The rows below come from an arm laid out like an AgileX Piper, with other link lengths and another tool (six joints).
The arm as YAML. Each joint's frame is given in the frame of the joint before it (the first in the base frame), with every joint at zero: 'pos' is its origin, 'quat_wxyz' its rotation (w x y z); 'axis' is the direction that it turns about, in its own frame. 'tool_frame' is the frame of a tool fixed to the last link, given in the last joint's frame.
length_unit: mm
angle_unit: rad
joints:
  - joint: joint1
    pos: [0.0, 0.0, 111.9]
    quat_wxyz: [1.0, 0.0, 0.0, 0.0]
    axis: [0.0, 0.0, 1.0]
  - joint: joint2
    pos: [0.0, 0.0, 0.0]
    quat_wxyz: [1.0, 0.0, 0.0, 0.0]
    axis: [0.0, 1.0, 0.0]
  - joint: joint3
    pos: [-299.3, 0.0, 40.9]
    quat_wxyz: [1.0, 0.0, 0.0, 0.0]
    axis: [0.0, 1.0, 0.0]
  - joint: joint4
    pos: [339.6, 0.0, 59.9]
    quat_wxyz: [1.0, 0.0, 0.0, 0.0]
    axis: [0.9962, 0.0, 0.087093]
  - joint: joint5
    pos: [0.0, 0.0, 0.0]
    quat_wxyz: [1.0, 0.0, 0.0, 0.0]
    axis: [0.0, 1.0, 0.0]
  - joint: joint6
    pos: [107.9, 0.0, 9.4]
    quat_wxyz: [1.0, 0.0, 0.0, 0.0]
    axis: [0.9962, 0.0, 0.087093]
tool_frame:
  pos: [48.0, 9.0, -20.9]
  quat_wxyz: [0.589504, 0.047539, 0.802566, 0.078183]
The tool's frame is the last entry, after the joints.
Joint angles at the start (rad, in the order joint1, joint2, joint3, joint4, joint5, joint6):
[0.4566, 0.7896, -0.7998, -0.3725, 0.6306, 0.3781]
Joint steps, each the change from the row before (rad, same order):
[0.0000, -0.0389, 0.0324, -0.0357, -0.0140, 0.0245]
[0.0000, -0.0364, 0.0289, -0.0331, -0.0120, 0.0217]
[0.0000, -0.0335, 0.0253, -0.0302, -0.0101, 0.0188]
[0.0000, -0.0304, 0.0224, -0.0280, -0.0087, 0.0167]
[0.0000, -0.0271, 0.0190, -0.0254, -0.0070, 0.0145]
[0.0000, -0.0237, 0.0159, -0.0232, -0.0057, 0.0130]
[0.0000, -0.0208, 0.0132, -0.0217, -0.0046, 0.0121]
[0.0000, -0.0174, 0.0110, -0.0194, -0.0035, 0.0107]
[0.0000, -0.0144, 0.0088, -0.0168, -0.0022, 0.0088]
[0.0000, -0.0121, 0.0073, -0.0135, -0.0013, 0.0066]
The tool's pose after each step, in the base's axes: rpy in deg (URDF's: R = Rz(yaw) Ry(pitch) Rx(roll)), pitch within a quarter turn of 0, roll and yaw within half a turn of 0; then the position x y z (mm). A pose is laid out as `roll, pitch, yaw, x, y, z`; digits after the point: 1 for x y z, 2 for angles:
171.19, 40.76, -177.76, 255.5, 97.5, 320.3
171.47, 42.33, -178.03, 250.3, 92.3, 319.1
171.77, 43.81, -178.22, 245.5, 87.7, 318.2
172.09, 45.17, -178.33, 241.2, 83.5, 317.5
172.42, 46.42, -178.39, 237.4, 79.7, 317.2
172.75, 47.55, -178.43, 234.2, 76.4, 317.1
173.07, 48.59, -178.47, 231.4, 73.4, 317.3
173.39, 49.47, -178.48, 229.1, 70.9, 317.5
173.73, 50.21, -178.45, 227.2, 68.6, 317.7
174.04, 50.80, -178.41, 225.6, 66.7, 317.8

